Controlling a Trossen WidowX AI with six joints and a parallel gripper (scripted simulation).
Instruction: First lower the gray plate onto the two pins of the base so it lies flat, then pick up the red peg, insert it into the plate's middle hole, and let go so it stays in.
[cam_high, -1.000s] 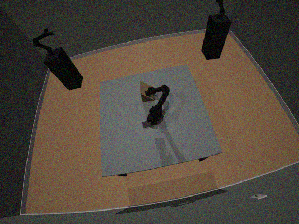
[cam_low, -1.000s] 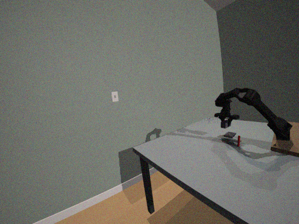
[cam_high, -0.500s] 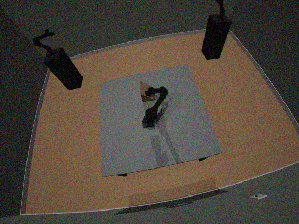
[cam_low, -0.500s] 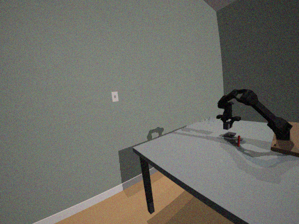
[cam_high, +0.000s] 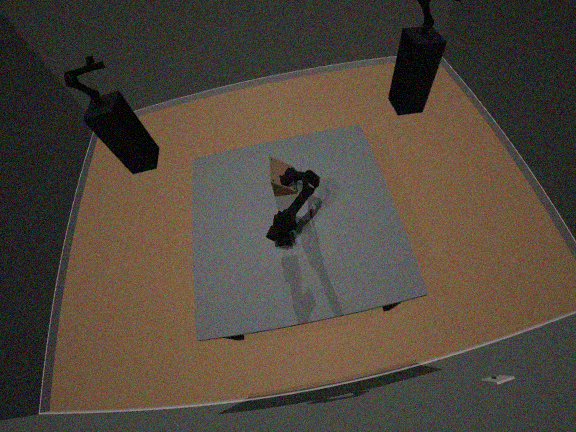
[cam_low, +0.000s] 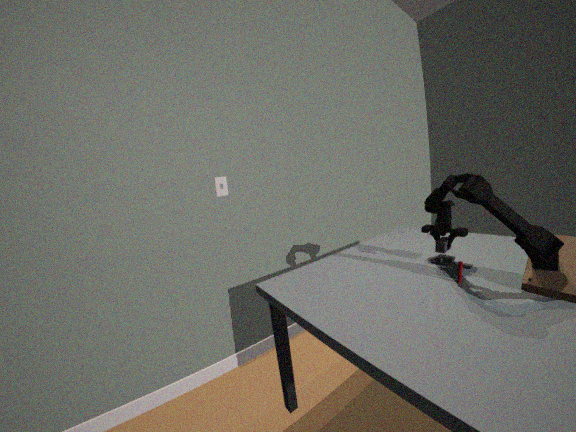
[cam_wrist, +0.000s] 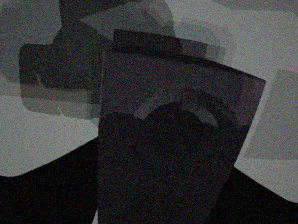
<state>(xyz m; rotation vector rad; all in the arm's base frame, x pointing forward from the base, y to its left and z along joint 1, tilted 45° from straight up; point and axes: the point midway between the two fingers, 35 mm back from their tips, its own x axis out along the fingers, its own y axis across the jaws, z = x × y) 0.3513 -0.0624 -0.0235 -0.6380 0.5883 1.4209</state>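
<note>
My gripper tip is now 3 cm below the gray plate. The rest, counted from my gripper tip: red peg: 18 cm to the left, 12 cm behind, 2 cm below; dark base: 5 cm below.
</note>
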